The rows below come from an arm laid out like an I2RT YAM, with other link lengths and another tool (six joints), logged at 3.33 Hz.
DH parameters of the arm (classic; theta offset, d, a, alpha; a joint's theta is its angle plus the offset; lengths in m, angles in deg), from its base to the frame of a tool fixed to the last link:
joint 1: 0 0.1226 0.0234 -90
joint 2: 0 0 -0.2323 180
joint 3: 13.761 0 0.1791 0
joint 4: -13.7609 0.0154 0.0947 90
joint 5: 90 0.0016 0 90
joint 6: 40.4 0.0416 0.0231 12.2
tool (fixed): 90 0.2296 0 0
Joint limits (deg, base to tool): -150..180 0..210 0..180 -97..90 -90..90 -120..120
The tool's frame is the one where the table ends.
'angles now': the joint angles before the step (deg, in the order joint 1, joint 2, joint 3, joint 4, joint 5, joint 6). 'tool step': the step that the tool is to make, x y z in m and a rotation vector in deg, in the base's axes. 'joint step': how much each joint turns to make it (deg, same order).
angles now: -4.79, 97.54, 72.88, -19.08, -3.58, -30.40
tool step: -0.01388, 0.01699, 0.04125, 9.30, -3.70, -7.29
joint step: 4.08, -7.07, 1.23, -4.38, 2.17, 14.65
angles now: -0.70, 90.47, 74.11, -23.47, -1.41, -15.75
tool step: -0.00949, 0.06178, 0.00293, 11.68, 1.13, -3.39
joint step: 9.36, -1.01, 3.33, -4.57, 2.22, 17.18
